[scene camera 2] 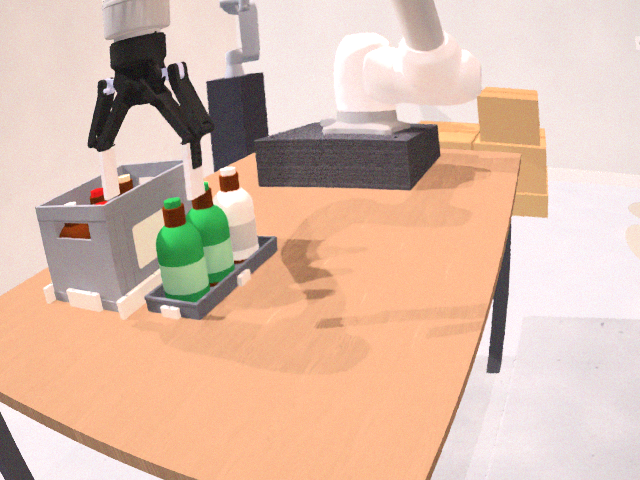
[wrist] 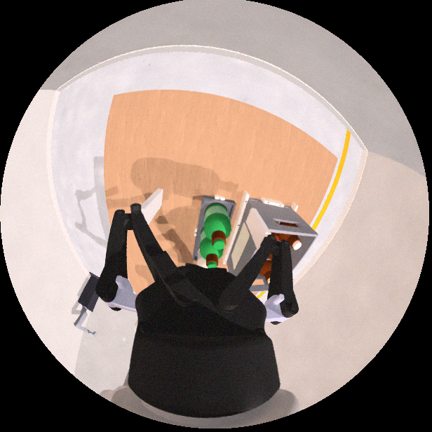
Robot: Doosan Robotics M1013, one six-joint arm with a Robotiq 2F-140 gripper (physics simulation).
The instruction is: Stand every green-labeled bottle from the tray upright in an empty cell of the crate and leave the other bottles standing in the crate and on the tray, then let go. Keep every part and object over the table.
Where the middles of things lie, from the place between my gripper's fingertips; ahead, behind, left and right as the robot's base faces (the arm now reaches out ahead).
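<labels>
Position of the white bottle (scene camera 2: 237,204) relative to my hand: 12 cm below, 8 cm to the right of it, 28 cm behind.
</labels>
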